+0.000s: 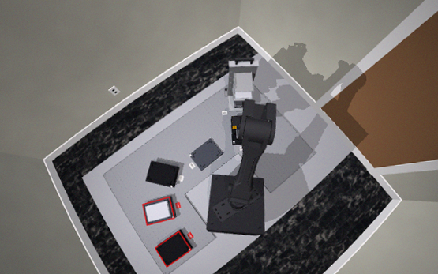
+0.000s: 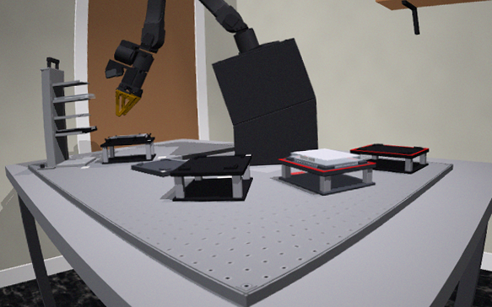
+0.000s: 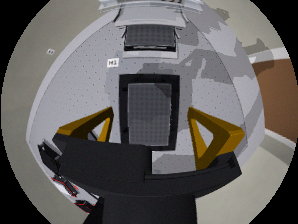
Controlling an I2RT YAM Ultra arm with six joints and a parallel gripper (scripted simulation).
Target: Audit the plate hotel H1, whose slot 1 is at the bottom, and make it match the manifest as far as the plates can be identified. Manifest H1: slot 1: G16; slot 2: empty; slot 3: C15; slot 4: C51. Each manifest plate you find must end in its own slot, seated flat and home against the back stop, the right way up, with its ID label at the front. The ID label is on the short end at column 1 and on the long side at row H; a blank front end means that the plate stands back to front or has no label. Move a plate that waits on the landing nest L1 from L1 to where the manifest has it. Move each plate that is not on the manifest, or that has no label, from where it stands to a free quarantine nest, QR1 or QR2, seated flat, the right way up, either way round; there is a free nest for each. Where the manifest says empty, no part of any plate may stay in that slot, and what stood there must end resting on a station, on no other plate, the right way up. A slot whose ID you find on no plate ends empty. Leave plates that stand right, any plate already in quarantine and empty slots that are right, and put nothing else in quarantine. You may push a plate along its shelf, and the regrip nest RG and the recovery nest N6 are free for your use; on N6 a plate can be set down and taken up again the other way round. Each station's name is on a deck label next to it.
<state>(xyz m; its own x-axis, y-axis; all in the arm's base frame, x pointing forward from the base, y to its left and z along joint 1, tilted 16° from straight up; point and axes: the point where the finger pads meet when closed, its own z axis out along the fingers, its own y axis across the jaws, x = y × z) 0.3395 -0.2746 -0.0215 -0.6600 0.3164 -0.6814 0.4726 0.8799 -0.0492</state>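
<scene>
Now: hand 90 mm above the pinned nest, 10 mm to the right of it and 10 mm past it. From my hand the other things lie so: hotel foot (160 mm ahead, 140 mm below, 90 mm to the right); then H1 deck label (150 mm below, 150 mm ahead, 30 mm to the left); then grey plate hotel H1 (210 mm ahead, 120 mm to the right, 10 mm above).
</scene>
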